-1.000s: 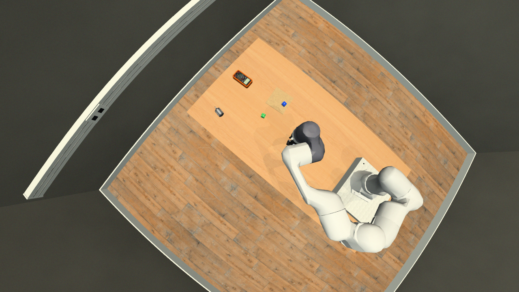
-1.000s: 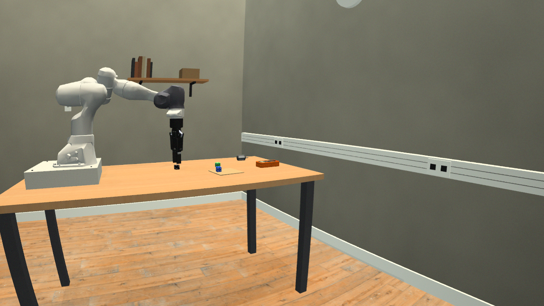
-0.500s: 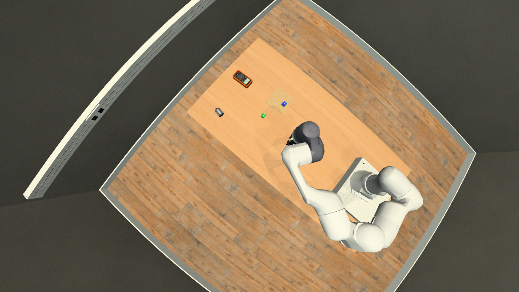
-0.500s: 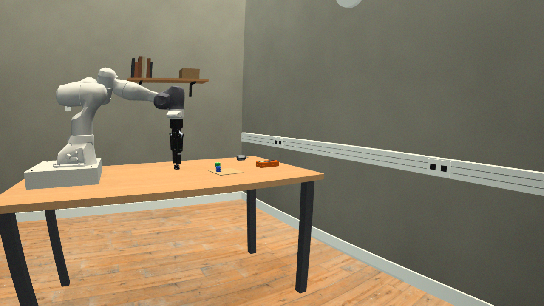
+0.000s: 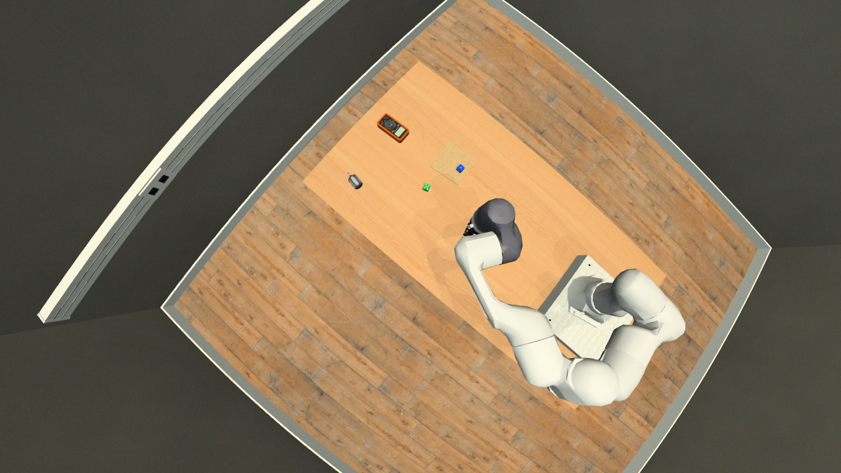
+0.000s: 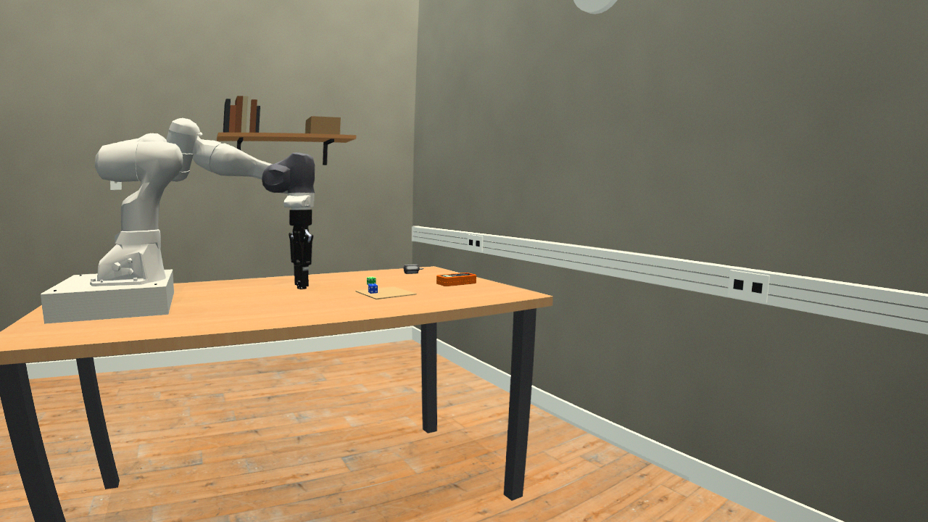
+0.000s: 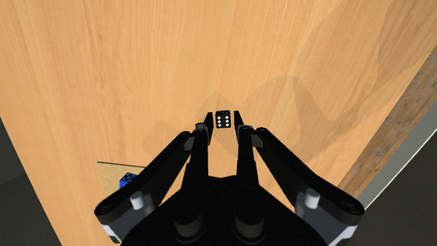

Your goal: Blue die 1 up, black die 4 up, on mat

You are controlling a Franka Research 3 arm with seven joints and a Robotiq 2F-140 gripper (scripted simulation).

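The black die is 3 cm below my hand. From my hand the other things lie so: tan mat 23 cm ahead, 18 cm to the right, 4 cm below; then blue die 19 cm ahead, 18 cm to the right, 3 cm below; then green die 24 cm ahead, 3 cm to the right, 3 cm below.
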